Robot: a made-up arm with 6 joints. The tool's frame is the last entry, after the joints. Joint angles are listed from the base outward. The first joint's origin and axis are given. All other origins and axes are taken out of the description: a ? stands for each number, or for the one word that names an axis. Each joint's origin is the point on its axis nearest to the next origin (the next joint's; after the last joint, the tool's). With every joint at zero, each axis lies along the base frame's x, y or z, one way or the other. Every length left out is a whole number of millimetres.
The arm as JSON. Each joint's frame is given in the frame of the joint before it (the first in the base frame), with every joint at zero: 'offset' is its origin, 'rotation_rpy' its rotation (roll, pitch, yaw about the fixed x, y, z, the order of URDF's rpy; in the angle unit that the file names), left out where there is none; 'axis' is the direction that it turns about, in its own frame. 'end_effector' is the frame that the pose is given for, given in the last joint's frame.
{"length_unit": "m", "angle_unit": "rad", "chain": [
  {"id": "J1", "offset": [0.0, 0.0, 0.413], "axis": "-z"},
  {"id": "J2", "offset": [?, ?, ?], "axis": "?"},
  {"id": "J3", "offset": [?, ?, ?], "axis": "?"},
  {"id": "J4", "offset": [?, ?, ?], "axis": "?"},
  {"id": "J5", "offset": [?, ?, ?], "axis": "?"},
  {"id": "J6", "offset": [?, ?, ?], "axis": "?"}
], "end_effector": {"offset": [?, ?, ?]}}
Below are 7 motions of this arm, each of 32 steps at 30 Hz.
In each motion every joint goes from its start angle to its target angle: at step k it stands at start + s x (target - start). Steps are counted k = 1, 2, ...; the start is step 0. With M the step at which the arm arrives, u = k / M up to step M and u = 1 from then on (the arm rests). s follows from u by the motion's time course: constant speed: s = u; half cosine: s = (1 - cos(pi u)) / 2; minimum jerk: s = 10 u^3 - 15 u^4 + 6 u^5.
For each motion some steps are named. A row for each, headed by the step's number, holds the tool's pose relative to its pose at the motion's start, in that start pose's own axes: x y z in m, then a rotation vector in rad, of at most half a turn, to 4 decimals.
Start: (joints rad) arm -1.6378 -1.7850 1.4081 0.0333 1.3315 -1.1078
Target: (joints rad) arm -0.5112 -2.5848 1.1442 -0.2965 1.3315 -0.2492
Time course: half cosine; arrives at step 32
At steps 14, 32:
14: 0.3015 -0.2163 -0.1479 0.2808 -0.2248 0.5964
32: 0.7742 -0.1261 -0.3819 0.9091 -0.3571 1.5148

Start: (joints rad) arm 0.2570 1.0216 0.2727 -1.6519 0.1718 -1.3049
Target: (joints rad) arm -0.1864 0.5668 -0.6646 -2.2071 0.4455 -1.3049
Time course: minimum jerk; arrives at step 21
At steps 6, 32:
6: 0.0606 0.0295 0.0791 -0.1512 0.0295 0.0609
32: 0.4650 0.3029 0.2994 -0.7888 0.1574 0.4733

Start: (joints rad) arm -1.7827 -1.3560 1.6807 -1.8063 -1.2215 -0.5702
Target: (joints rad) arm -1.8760 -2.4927 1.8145 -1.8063 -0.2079 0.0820
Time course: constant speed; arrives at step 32
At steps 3, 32:
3: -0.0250 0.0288 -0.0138 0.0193 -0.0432 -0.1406
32: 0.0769 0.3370 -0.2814 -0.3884 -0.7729 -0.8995

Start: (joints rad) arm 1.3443 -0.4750 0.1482 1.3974 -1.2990 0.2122
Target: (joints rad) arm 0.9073 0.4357 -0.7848 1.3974 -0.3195 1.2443
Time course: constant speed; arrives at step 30
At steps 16, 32:
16: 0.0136 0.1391 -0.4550 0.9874 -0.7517 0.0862
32: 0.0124 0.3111 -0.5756 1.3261 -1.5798 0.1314

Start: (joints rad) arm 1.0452 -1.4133 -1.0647 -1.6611 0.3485 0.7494
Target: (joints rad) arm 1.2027 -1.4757 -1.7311 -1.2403 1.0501 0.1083
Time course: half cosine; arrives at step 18
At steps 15, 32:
15: 0.0080 0.0520 0.1341 -0.4151 -0.2031 -0.3752
32: 0.0059 0.0637 0.1422 -0.4588 -0.2149 -0.4172

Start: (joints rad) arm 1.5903 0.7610 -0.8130 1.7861 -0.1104 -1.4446
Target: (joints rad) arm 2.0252 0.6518 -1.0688 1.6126 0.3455 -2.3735
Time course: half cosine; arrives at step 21
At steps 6, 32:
6: -0.0888 0.0399 0.0494 -0.1539 -0.0032 -0.1974
32: -0.2611 0.4478 0.2745 -0.7596 0.4594 -0.9876

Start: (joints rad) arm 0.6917 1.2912 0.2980 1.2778 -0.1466 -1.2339
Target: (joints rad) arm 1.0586 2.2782 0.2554 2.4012 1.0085 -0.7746
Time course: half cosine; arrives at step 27
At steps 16, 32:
16: -0.6276 0.5827 -0.0636 1.2468 0.4078 -1.0277
32: -0.7137 0.8124 0.4265 1.5094 0.9075 -1.7844

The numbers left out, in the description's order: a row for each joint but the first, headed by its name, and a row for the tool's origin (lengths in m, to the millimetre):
J2: xyz 0.108 0.022 0.0, axis +y
J3: xyz 0.028 0.0 -0.453, axis +z
J4: xyz -0.129 0.113 0.0, axis +x
J5: xyz 0.0 0.025 -0.099, axis -y
J6: xyz 0.004 0.0 0.242, axis +x
tool: xyz 0.0 -0.336 -0.024

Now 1 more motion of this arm.
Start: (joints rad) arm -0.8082 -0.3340 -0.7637 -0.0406 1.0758 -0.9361
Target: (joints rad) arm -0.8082 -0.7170 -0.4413 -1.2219 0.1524 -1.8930
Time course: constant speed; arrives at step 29
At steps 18, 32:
18: 0.1874 0.2647 0.2983 -0.9090 -0.3749 0.4617
32: 0.1300 0.5942 0.3846 -1.6373 -0.5873 0.5328

